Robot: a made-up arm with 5 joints.
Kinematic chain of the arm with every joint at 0, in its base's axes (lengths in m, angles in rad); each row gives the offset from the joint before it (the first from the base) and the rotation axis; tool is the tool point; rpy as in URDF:
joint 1: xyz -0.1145 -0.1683 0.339 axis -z
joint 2: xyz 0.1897 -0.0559 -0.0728 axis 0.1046 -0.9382 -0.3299
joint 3: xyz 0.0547 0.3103 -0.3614 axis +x
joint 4: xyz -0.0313 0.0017 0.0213 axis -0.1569 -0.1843 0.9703
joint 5: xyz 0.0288 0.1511 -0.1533 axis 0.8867 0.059 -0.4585
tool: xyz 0.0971 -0.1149 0.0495 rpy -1.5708 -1.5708 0
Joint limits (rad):
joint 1: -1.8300..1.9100
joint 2: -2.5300..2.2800
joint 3: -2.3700..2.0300
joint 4: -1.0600..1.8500
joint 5: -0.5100..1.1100
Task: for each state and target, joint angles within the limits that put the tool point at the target. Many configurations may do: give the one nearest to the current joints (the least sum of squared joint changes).
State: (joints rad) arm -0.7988 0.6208 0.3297 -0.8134 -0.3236
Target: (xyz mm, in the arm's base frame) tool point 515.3 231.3 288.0
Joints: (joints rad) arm -0.3826 1.2184 0.5110 -0.8416 -0.1163
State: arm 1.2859 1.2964 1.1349 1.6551 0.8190
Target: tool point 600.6 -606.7 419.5
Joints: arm 0.8579 1.4582 0.5906 1.6255 1.1100
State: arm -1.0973 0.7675 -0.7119 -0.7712 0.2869
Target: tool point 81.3 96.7 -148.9
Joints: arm -0.5940 0.0990 -0.9184 -0.9377 0.4616
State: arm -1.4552 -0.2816 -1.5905 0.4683 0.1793
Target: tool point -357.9 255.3 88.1
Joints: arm -1.8300 0.5237 -2.2885 0.0281 0.3544
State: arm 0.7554 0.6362 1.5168 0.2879 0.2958
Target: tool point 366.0 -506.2 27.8
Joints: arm 1.2450 0.3664 1.4866 0.2404 0.2218
